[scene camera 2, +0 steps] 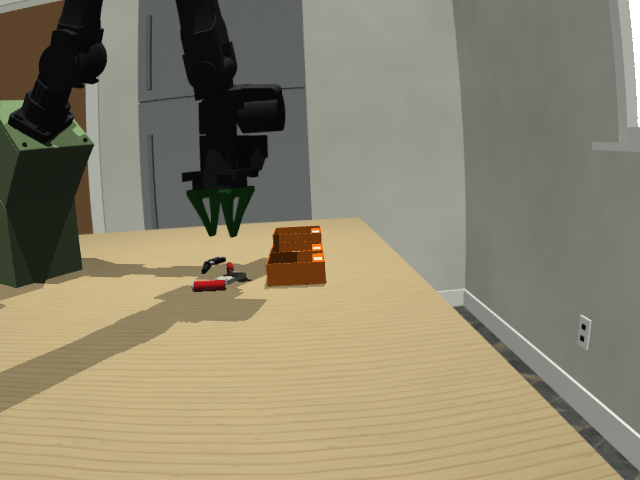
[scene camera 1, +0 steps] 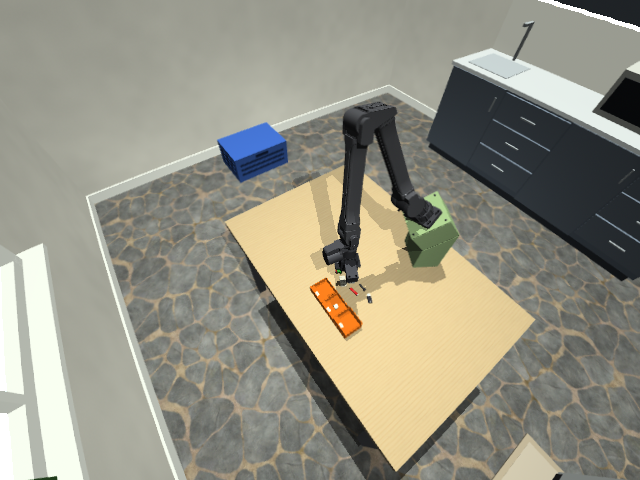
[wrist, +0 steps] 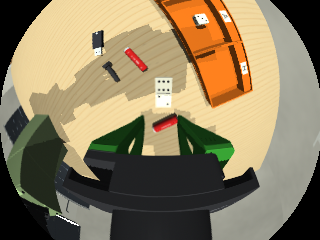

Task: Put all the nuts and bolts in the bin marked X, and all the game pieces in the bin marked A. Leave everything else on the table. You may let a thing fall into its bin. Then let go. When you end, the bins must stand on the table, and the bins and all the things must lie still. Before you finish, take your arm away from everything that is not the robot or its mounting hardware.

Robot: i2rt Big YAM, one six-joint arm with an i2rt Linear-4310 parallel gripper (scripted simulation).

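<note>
From scene camera 2 you'd see the gripper (scene camera 2: pixel 222 236), and the wrist view has the gripper (wrist: pixel 161 119) in it as well.
</note>
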